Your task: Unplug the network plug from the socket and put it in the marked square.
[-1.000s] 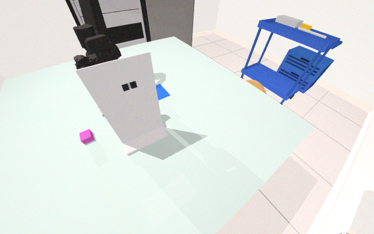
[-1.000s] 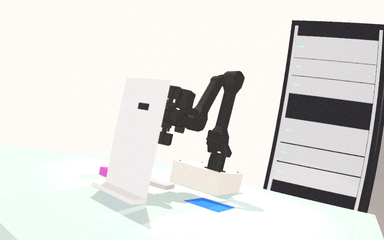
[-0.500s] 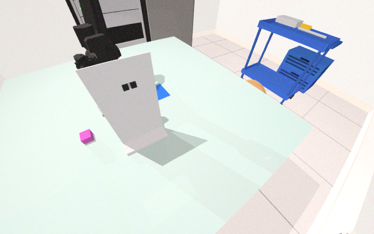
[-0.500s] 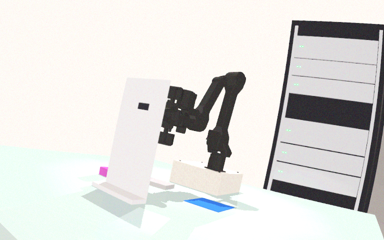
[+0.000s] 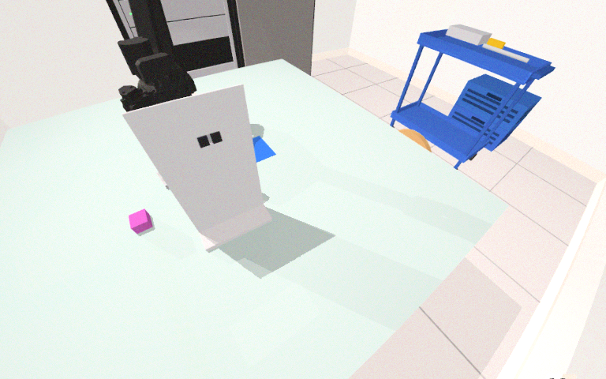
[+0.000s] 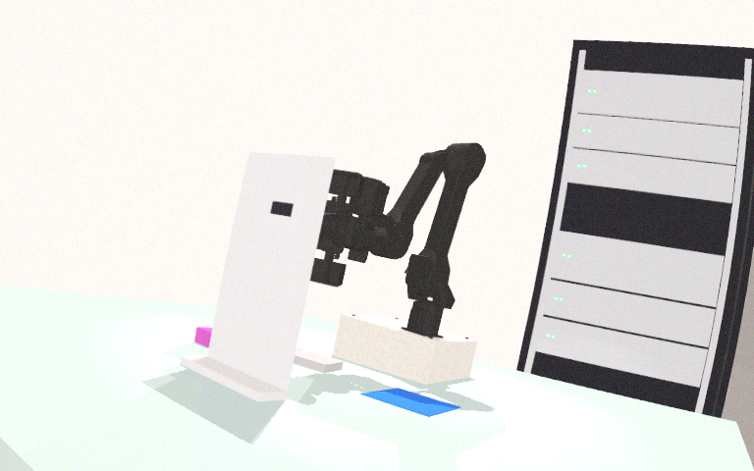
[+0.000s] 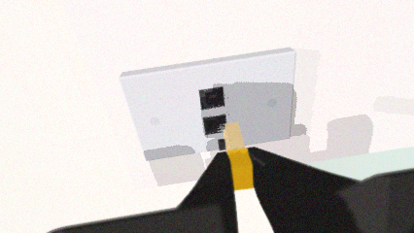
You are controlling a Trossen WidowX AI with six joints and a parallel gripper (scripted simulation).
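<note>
The blue marked square is 240 mm below my gripper tip, 170 mm behind it and 120 mm to the left of it. From my gripper tip the other things lie so: network plug (10 mm ahead); then white upright panel (100 mm below, 80 mm ahead, 20 mm to the left).
</note>
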